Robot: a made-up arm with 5 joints. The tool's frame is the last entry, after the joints.
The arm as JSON. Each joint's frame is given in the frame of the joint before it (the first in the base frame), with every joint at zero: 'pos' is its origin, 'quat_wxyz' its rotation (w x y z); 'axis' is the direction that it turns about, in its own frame. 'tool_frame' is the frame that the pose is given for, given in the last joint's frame.
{
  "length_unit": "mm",
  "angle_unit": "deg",
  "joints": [
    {
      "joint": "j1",
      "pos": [
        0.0,
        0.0,
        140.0
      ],
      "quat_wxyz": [
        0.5,
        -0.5,
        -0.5,
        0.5
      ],
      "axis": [
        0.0,
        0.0,
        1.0
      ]
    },
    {
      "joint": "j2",
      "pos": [
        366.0,
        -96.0,
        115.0
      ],
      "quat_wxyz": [
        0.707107,
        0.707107,
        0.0,
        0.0
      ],
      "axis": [
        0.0,
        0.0,
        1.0
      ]
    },
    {
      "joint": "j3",
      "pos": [
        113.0,
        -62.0,
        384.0
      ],
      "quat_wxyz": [
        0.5,
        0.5,
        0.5,
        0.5
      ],
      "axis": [
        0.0,
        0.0,
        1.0
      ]
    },
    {
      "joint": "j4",
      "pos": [
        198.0,
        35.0,
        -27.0
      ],
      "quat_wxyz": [
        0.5,
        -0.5,
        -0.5,
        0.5
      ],
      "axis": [
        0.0,
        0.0,
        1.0
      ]
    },
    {
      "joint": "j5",
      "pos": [
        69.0,
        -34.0,
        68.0
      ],
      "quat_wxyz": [
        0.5,
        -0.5,
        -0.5,
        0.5
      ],
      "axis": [
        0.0,
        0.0,
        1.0
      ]
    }
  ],
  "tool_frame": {
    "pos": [
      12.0,
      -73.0,
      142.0
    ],
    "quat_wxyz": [
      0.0,
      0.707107,
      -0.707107,
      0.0
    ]
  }
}
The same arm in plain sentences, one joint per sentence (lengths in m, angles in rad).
The arm has five revolute joints in a row. What follows holds with every joint at zero, and every direction is one of the base frame's. The first joint is mounted 0.14 m along +z from the base frame's origin and rotates about -x. The second joint is mounted 0.115 m along -x and 0.366 m along +y and 0.096 m along +z from the first joint and rotates about +z. The third joint is mounted 0.062 m along +x and 0.113 m along +y and 0.384 m along +z from the second joint and rotates about +y. The fourth joint is mounted 0.198 m along -x and 0.027 m along -y and 0.035 m along +z from the third joint and rotates about +x. The fifth joint is mounted 0.068 m along +x and 0.034 m along +y and 0.069 m along +z from the fourth joint and rotates about -z. The tool frame, which is the frame that the pose is given for, is mounted 0.073 m along +x and 0.012 m along -y and 0.142 m along -z from the fifth joint; its axes are parallel to the base frame's.
